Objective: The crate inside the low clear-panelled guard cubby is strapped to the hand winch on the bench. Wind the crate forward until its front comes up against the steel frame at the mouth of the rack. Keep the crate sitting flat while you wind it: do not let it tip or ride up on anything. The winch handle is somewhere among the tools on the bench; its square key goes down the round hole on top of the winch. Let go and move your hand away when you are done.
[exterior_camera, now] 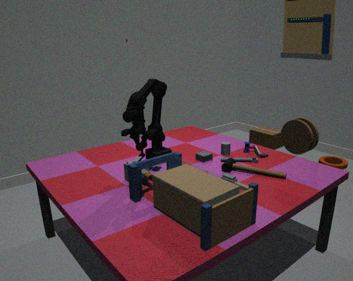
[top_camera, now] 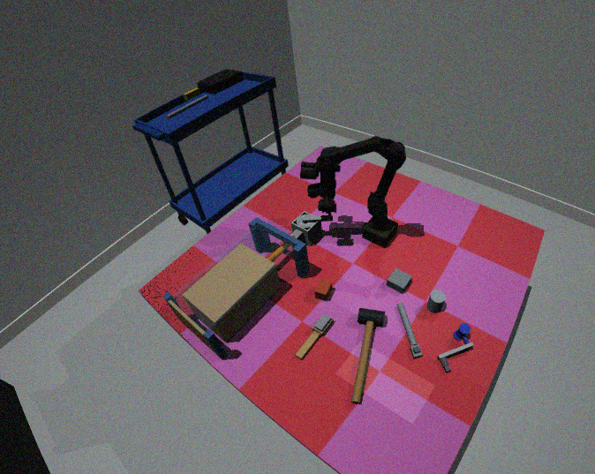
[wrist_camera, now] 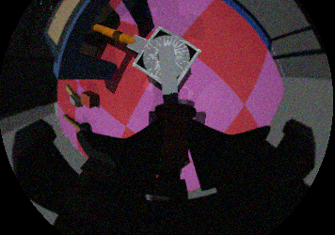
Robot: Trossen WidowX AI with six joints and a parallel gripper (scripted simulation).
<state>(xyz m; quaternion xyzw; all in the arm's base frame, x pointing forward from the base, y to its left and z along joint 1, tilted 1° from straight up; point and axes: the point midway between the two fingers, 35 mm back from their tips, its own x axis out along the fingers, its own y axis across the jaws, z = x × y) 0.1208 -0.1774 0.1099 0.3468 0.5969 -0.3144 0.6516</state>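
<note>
The red-knobbed winch handle is 2 cm ahead of my gripper tip, 2 cm to the right of it and 3 cm below it. The rest, counted from my gripper tip: frame 22 cm ahead, 6 cm to the right, 3 cm below; then red knob 1 cm to the left; then grey winch 5 cm ahead, 8 cm to the right, 10 cm below.
</note>
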